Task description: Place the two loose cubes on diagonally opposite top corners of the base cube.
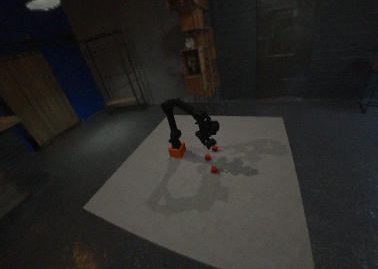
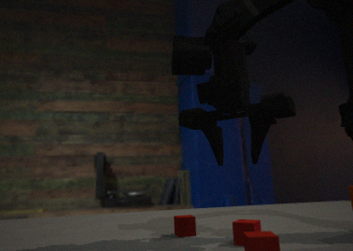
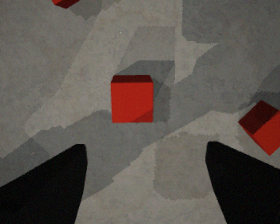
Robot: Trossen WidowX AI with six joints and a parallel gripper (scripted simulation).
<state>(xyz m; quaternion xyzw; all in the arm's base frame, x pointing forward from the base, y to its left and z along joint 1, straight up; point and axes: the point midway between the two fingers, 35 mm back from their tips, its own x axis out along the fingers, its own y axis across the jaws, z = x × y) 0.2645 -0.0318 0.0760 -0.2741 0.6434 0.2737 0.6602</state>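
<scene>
The red cube lies 10 mm behind my gripper tip and 100 mm below it.
</scene>
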